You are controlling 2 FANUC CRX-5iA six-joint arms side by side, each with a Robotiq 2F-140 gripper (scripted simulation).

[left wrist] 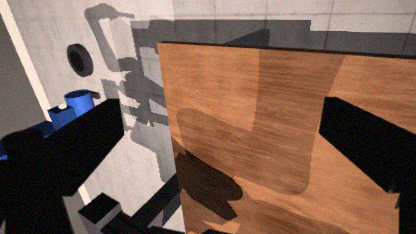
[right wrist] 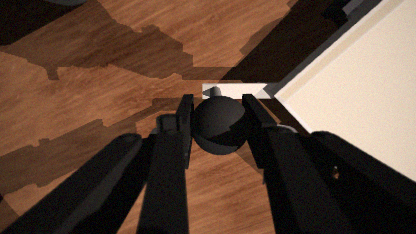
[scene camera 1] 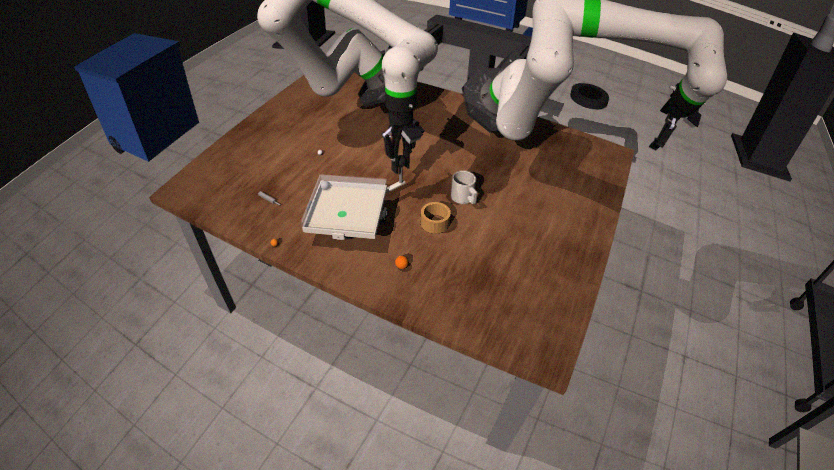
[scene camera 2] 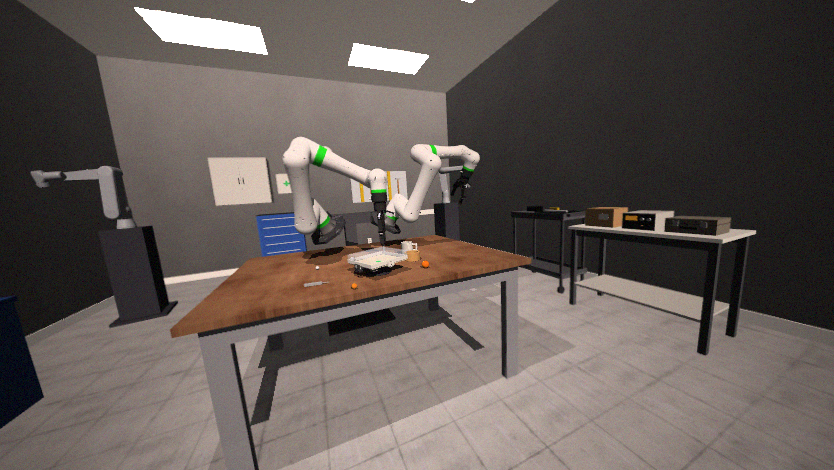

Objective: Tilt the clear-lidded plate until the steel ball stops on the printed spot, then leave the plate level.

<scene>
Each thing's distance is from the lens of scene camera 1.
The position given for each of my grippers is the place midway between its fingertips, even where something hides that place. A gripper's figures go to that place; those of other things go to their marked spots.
my right gripper (scene camera 1: pixel 400 169): 1.61 m
wooden ring (scene camera 1: pixel 434 208): 1.61 m
white mug (scene camera 1: pixel 465 193): 1.64 m
</scene>
